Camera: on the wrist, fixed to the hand. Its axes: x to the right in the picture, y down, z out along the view.
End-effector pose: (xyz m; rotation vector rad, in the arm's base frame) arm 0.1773 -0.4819 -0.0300 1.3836 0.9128 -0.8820
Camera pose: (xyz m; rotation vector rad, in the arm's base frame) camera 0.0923 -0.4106 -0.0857 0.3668 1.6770 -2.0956
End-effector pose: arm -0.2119 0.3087 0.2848 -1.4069 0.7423 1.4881
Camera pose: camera -0.0903 0.2873 0.2723 -1.1523 -0.4571 0.4227
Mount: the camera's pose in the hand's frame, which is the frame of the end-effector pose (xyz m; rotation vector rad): 0.0178 -0.0999 -0.0715 0.0390 -0.2778 -1.4817
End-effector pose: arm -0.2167 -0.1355 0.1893 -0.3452 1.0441 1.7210
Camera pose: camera -0.1543 -0.1725 0.0886 -0.6129 0.3444 0.3756
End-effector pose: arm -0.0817 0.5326 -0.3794 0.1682 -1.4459 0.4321
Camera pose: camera 0.0237 0.4711 -0.3566 1.2500 -1.2044 -0.8032
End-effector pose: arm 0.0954 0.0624 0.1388 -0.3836 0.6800 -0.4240
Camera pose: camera 0.0351 -0.0453 0.1254 -0.8618 -0.0060 -1.7388
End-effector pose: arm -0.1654 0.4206 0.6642 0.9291 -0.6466 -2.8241
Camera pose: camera -0.1341 0.4811 0.5604 -0.5728 -0.0638 1.7106
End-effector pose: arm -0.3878 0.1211 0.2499 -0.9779 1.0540 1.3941
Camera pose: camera -0.2894 0.0596 0.2060 -1.0834 -0.0234 0.2289
